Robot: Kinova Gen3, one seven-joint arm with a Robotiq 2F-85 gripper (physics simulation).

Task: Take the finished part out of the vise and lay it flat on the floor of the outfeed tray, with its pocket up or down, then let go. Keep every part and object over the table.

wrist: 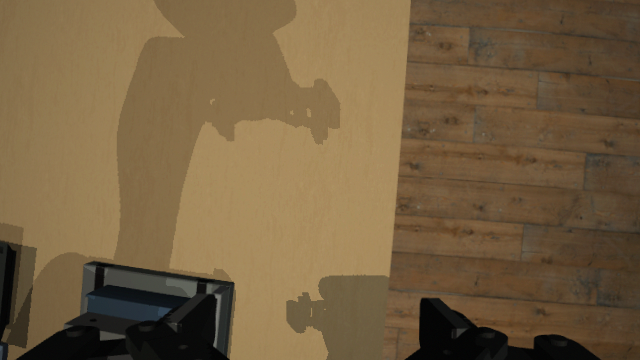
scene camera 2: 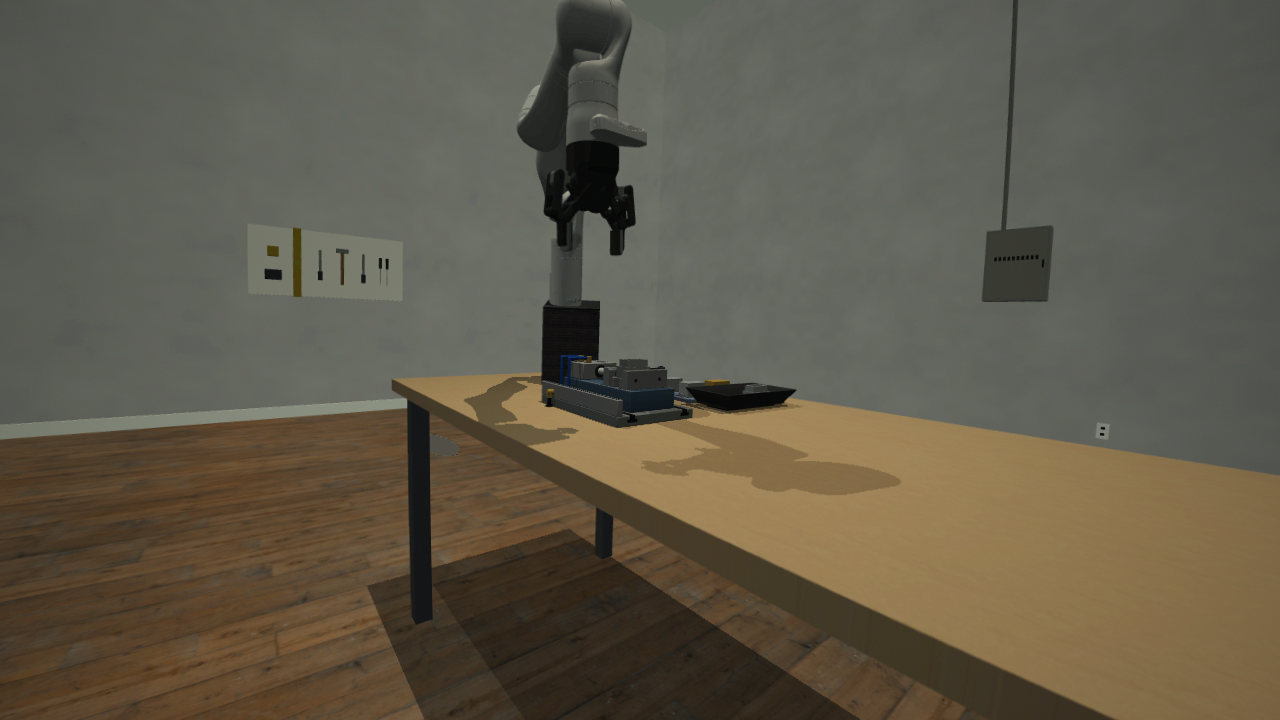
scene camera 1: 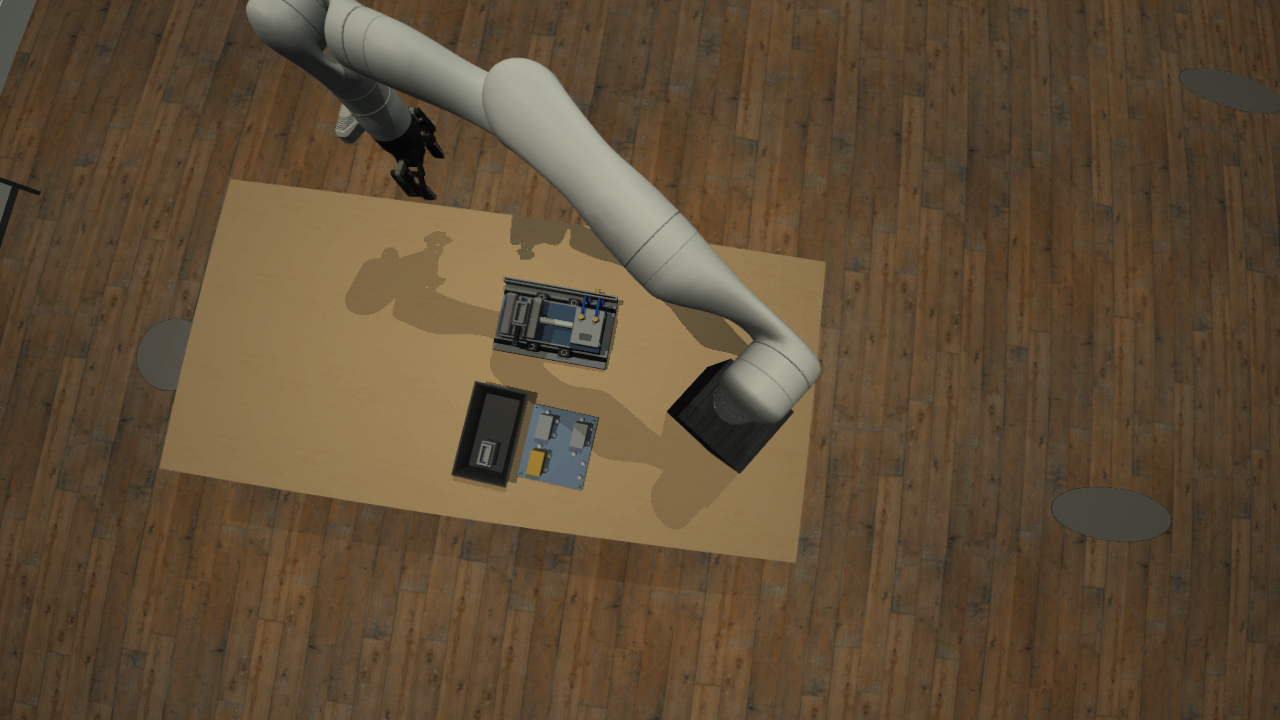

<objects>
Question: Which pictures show the gripper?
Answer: The wrist view, scene camera 2 and scene camera 1: all of them.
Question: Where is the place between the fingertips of the gripper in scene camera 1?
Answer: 436, 177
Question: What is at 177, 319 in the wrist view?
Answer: The gripper.
</objects>
